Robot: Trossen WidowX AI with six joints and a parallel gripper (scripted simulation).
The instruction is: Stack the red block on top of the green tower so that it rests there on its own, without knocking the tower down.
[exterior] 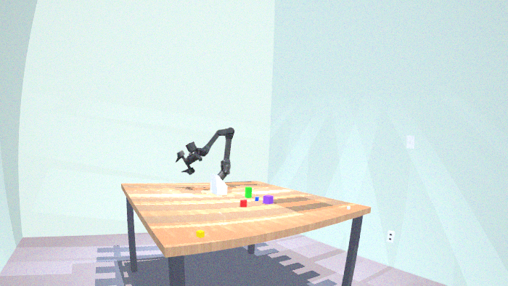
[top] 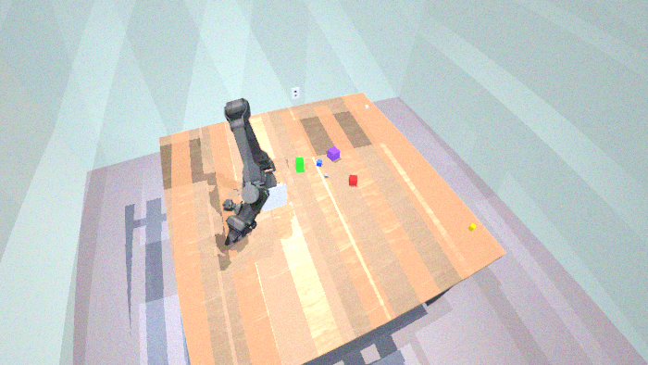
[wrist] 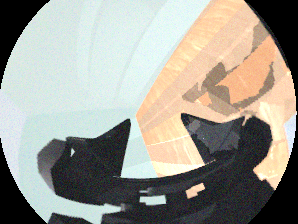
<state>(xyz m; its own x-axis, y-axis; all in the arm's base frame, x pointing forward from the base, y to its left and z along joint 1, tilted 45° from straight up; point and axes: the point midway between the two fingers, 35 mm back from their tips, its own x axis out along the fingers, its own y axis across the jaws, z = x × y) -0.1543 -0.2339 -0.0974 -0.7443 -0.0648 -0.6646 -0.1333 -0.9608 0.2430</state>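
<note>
Now: the red block 580 mm ahead of my gripper tip, 260 mm to the left of it and 150 mm below it. From my gripper tip the other things lie so: yellow block: 1010 mm ahead, 150 mm to the right, 150 mm below; purple cube: 550 mm ahead, 440 mm to the left, 140 mm below; blue cube: 470 mm ahead, 410 mm to the left, 150 mm below.
</note>
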